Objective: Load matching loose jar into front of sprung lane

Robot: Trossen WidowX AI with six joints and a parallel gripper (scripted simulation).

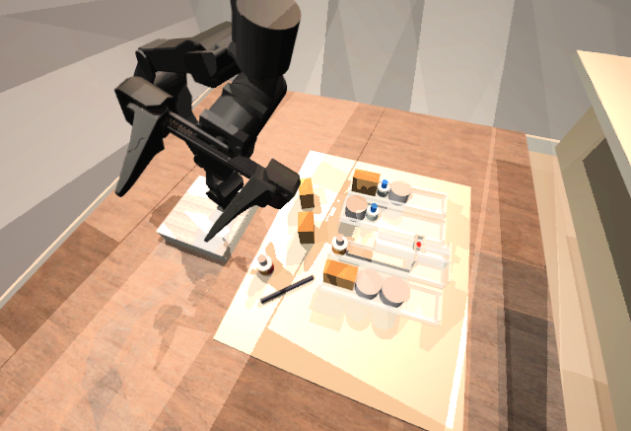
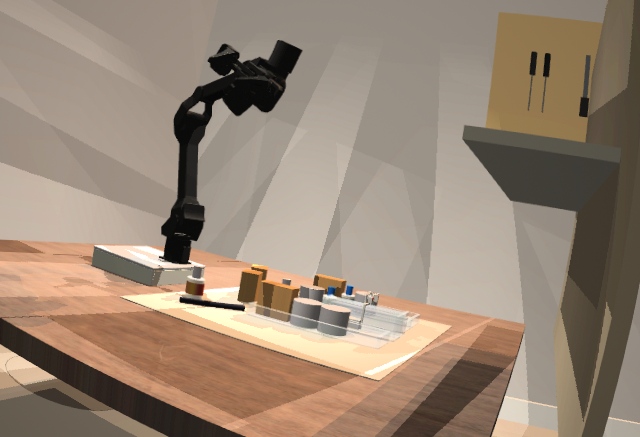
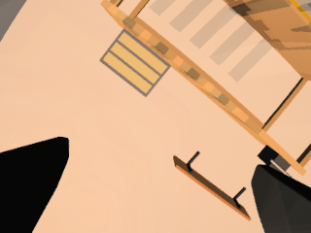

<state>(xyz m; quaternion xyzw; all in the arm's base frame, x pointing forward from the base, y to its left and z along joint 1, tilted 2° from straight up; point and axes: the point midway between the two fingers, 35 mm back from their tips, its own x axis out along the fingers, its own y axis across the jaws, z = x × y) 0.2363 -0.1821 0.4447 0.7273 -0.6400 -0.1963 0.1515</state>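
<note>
The black rod is 470 mm below my gripper tip and 100 mm to the left of it. Round my gripper tip: shelf: 570 mm ahead, 340 mm to the left, 110 mm below; cream mat: 480 mm below, 280 mm to the left, 130 mm ahead; red mark: 410 mm below, 320 mm to the left, 250 mm ahead.
</note>
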